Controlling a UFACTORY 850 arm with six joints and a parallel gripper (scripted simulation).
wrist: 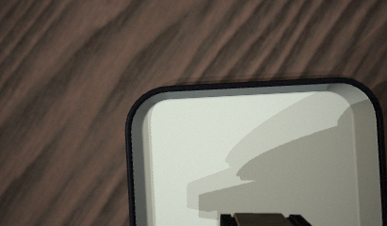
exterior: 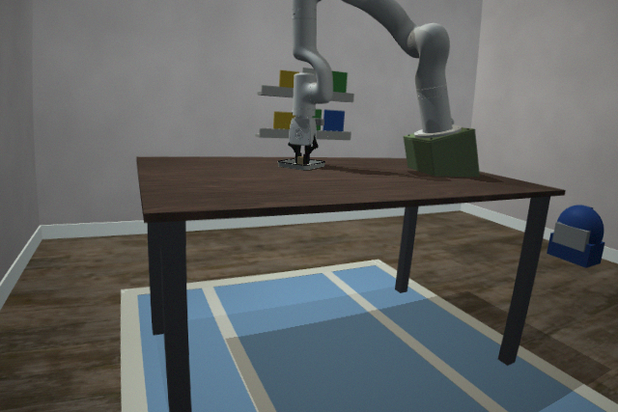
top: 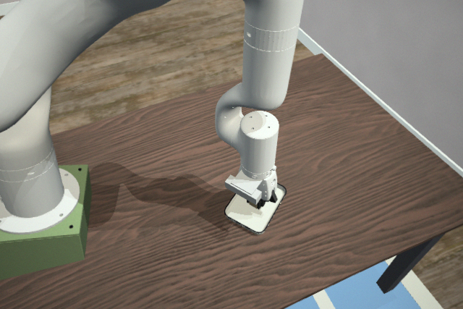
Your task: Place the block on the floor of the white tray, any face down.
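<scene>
The small wooden block lies 1 cm below my hand. Round my hand: white tray 2 cm below.
</scene>
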